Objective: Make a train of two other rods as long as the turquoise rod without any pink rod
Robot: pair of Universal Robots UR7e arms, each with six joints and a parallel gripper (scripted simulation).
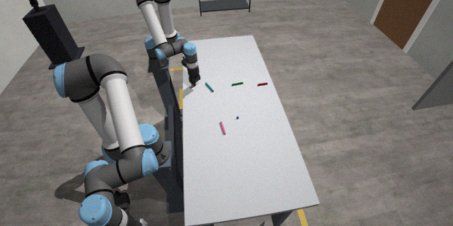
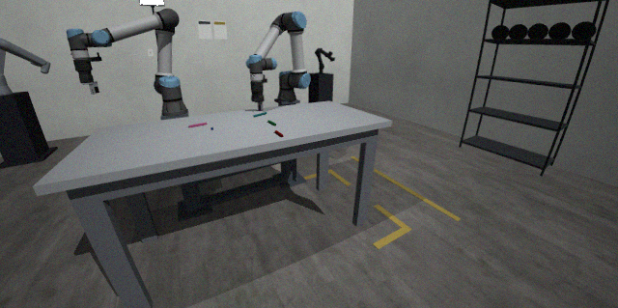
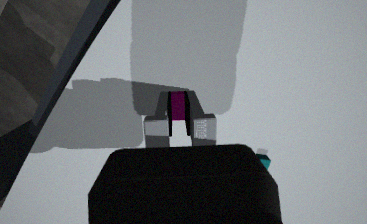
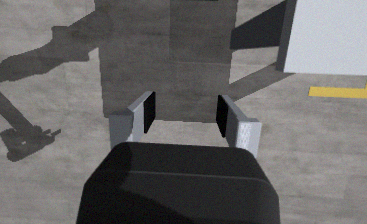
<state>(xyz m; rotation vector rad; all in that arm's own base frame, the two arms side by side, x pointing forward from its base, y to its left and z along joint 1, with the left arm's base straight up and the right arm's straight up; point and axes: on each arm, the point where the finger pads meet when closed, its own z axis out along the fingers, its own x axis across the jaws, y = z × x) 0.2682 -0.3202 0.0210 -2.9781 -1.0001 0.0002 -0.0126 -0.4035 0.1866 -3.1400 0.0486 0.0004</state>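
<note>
Now: the magenta rod 2 cm below my left hand. Also, from my left hand: blue rod 35 cm to the right, 24 cm ahead, 2 cm below; then turquoise rod 11 cm ahead, 4 cm to the right, 2 cm below; then green rod 31 cm ahead, 5 cm to the right, 2 cm below.
</note>
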